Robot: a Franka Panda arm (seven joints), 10 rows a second.
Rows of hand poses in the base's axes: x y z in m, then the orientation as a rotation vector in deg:
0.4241, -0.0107, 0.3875, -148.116, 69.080, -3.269
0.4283, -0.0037, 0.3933, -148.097, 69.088, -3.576
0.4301, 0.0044, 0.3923, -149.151, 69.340, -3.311
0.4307, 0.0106, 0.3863, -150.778, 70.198, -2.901
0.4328, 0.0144, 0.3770, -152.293, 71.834, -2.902
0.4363, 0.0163, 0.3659, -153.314, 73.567, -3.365
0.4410, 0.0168, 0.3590, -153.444, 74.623, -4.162
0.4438, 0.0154, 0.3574, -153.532, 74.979, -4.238
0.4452, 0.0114, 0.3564, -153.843, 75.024, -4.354
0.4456, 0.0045, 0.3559, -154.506, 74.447, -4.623
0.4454, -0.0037, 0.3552, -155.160, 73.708, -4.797
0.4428, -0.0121, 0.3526, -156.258, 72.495, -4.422
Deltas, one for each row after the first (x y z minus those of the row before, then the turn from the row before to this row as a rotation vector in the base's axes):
0.0042, 0.0070, 0.0058, -0.081, -0.193, -0.041
0.0018, 0.0081, -0.0010, -0.886, 0.607, 0.154
0.0006, 0.0062, -0.0060, -1.527, 1.053, -0.058
0.0021, 0.0038, -0.0093, -1.825, 0.950, -0.600
0.0035, 0.0019, -0.0111, -1.593, 0.516, -0.814
0.0047, 0.0005, -0.0069, -0.728, -0.174, -0.654
0.0028, -0.0014, -0.0016, -0.223, 0.073, -0.197
0.0014, -0.0040, -0.0010, -0.307, 0.064, 0.051
0.0004, -0.0069, -0.0005, -0.422, -0.032, 0.515
-0.0002, -0.0082, -0.0007, -0.331, -0.015, 0.614
-0.0026, -0.0084, -0.0026, -0.371, 0.379, 1.042

